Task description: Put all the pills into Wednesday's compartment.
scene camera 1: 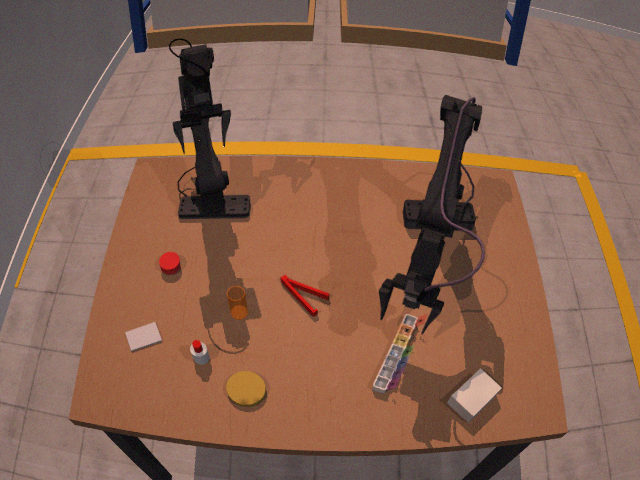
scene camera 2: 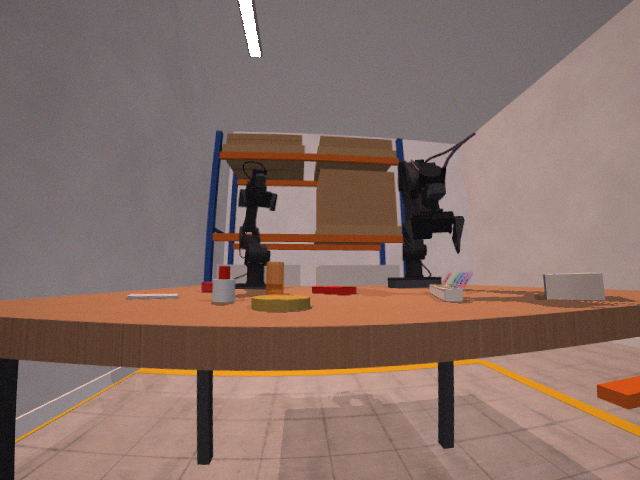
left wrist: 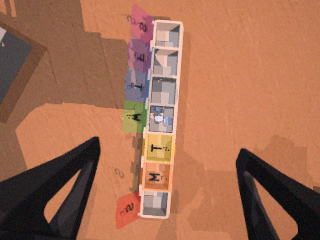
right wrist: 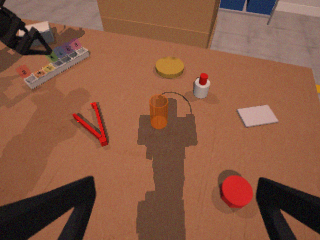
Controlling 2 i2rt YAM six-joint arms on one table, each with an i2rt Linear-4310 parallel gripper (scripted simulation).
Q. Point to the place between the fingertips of my left gripper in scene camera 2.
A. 436, 252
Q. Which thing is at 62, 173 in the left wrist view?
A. My left gripper.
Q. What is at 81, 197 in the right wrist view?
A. My right gripper.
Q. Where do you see a red puck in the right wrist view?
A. At 236, 192
